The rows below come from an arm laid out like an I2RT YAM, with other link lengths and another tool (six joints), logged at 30 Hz.
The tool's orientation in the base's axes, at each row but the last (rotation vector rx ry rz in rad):
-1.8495, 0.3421, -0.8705
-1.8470, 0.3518, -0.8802
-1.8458, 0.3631, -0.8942
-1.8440, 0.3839, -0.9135
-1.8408, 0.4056, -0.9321
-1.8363, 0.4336, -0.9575
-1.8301, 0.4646, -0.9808
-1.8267, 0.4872, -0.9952
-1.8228, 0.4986, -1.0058
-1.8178, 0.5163, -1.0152
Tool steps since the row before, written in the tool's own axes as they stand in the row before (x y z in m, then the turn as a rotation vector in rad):
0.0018, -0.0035, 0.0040, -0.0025, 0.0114, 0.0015
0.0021, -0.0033, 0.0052, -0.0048, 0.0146, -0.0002
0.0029, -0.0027, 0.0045, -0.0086, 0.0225, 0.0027
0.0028, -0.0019, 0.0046, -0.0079, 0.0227, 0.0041
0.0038, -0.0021, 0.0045, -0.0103, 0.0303, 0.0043
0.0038, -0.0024, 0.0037, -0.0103, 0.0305, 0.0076
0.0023, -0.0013, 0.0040, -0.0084, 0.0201, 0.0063
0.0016, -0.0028, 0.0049, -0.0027, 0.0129, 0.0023
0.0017, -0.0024, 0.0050, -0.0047, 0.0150, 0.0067
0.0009, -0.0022, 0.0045, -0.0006, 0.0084, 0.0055
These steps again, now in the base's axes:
0.0035, 0.0032, 0.0030, 0.0010, -0.0025, -0.0114
0.0046, 0.0037, 0.0027, -0.0013, -0.0037, -0.0149
0.0048, 0.0024, 0.0026, -0.0007, -0.0030, -0.0240
0.0050, 0.0021, 0.0019, 0.0009, -0.0026, -0.0242
0.0056, 0.0013, 0.0025, 0.0004, -0.0044, -0.0320
0.0050, 0.0008, 0.0030, 0.0030, -0.0025, -0.0328
0.0044, 0.0013, 0.0013, 0.0020, 0.0002, -0.0226
0.0046, 0.0029, 0.0022, 0.0015, -0.0027, -0.0130
0.0048, 0.0026, 0.0018, 0.0041, 0.0001, -0.0166
0.0040, 0.0028, 0.0014, 0.0049, -0.0004, -0.0088

